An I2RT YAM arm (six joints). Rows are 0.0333 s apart.
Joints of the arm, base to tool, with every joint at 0 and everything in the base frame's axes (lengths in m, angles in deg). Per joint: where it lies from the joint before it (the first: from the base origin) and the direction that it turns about. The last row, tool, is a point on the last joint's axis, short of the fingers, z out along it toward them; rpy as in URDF.
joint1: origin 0.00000 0.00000 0.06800 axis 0 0 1
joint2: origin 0.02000 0.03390 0.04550 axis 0 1 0
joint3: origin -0.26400 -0.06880 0.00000 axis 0 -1 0
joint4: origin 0.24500 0.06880 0.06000 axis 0 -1 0
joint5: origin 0.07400 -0.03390 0.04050 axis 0 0 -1
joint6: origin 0.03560 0.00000 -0.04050 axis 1 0 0
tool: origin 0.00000 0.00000 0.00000 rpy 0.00 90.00 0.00
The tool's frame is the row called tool.
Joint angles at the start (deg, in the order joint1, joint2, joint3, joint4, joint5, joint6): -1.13 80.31 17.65 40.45 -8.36 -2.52
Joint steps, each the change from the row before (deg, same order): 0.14 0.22 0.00 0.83 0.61 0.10; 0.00 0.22 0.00 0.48 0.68 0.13; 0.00 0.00 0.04 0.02 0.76 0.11; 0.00 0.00 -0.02 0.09 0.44 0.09; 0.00 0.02 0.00 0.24 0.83 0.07; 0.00 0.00 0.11 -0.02 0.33 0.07; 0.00 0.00 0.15 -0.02 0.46 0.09; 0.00 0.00 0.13 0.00 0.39 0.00; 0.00 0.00 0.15 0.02 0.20 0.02; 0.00 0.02 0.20 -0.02 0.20 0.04; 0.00 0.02 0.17 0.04 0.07 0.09
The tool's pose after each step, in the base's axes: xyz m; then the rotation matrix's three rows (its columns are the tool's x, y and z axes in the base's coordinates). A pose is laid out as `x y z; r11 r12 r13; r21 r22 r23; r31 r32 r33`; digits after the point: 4 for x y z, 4 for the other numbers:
0.2433 0.0006 0.1430; -0.3632 -0.1237 0.9235; -0.0356 0.9923 0.1189; -0.9310 0.0103 -0.3648
0.2438 0.0002 0.1429; -0.3597 -0.1119 0.9263; -0.0334 0.9937 0.1071; -0.9325 0.0075 -0.3611
0.2440 -0.0003 0.1431; -0.3594 -0.0990 0.9279; -0.0316 0.9951 0.0939; -0.9327 0.0044 -0.3607
0.2440 -0.0006 0.1432; -0.3586 -0.0913 0.9290; -0.0301 0.9958 0.0862; -0.9330 0.0030 -0.3599
0.2442 -0.0011 0.1435; -0.3556 -0.0774 0.9314; -0.0290 0.9970 0.0718; -0.9342 -0.0015 -0.3568
0.2447 -0.0013 0.1440; -0.3545 -0.0716 0.9323; -0.0278 0.9974 0.0660; -0.9347 -0.0025 -0.3555
0.2453 -0.0016 0.1447; -0.3527 -0.0635 0.9336; -0.0263 0.9980 0.0580; -0.9354 -0.0041 -0.3536
0.2458 -0.0019 0.1453; -0.3508 -0.0572 0.9347; -0.0263 0.9983 0.0512; -0.9361 -0.0067 -0.3517
0.2464 -0.0020 0.1460; -0.3481 -0.0538 0.9359; -0.0260 0.9985 0.0477; -0.9371 -0.0078 -0.3490
0.2472 -0.0021 0.1468; -0.3456 -0.0502 0.9370; -0.0254 0.9987 0.0442; -0.9380 -0.0085 -0.3465
0.2479 -0.0022 0.1476; -0.3426 -0.0485 0.9382; -0.0239 0.9988 0.0429; -0.9392 -0.0077 -0.3434

